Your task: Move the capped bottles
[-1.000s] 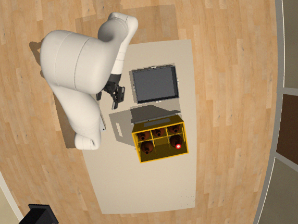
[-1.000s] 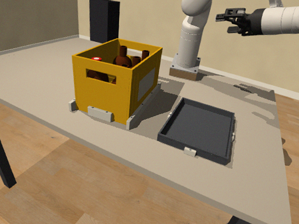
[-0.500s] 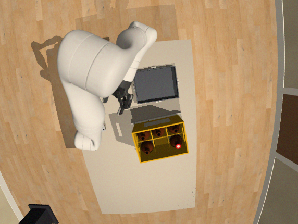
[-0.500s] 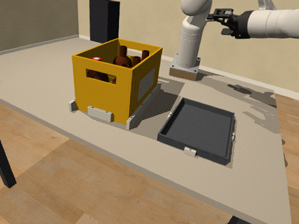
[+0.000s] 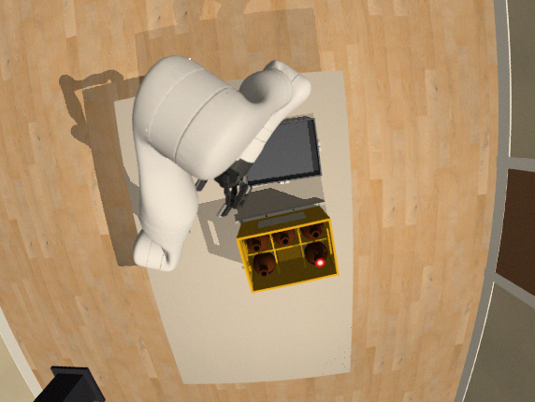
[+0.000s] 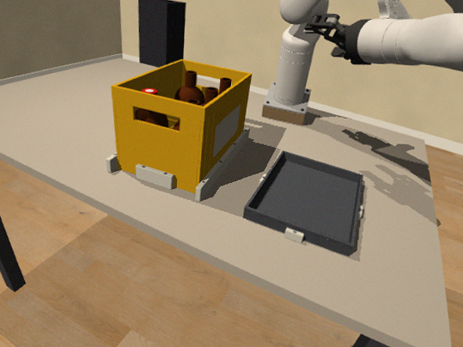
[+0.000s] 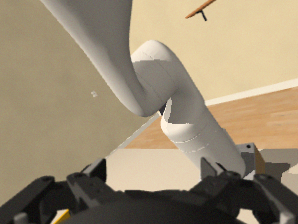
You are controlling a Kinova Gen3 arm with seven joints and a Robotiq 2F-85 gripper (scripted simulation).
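Right now my hand is 22 cm to the left of the yellow crate, 19 cm above it and 17 cm short of it. From my hand the other things lie so: dark grey tray: 26 cm below, 19 cm ahead, 8 cm to the left.
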